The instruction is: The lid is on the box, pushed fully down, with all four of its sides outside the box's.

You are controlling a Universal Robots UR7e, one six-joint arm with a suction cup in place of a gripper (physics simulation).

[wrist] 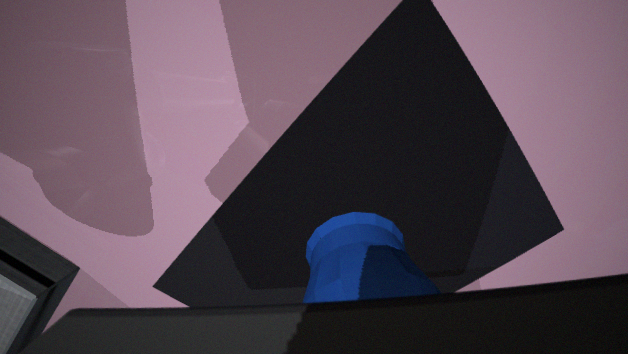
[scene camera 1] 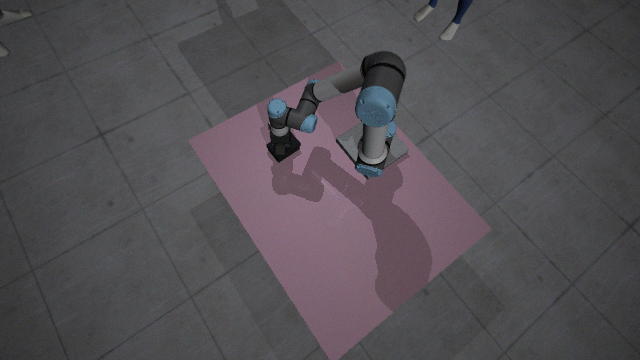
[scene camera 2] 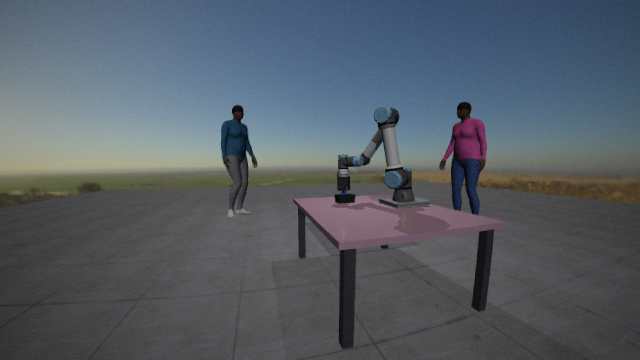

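Pixels of known places: hand, tool point: [wrist: 349, 230] [scene camera 2: 343, 196]; arm's base, link origin: [scene camera 2: 403, 199].
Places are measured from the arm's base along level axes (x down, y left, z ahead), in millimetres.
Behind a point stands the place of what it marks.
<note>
The black lid [scene camera 1: 292, 145] @[x -23, y -222, z 316 mm] [scene camera 2: 345, 197] @[x -7, y -207, z 359 mm] [wrist: 400, 130] @[x -21, y -229, z 389 mm] is a flat dark square under the cup, near the table's far left part in the second scene view. My gripper, a blue suction cup [scene camera 2: 344, 192] [wrist: 356, 235], touches the lid's top and is shut on it. The lid looks level and low over the pink table [scene camera 1: 310, 250] @[x 35, y 211, z 528 mm] [scene camera 2: 390, 225] @[x 35, y 453, z 398 mm] [wrist: 575, 100] @[x 35, y -303, z 481 mm]. The box cannot be told apart from the lid in the scene views, and the lid covers what is beneath it in the wrist view. Whether all four lid sides are outside the box's cannot be told.
The arm's grey base plate [scene camera 1: 349, 142] @[x 2, y -90, z 75 mm] [scene camera 2: 404, 203] @[x 11, y 76, z 45 mm] [wrist: 15, 310] @[x 2, y -139, z 76 mm] is on the table to the right of the lid. A person in a blue top [scene camera 2: 235, 140] and a person in a pink top [scene camera 2: 467, 140] stand on the floor behind the table. Arm shadows cross the table.
</note>
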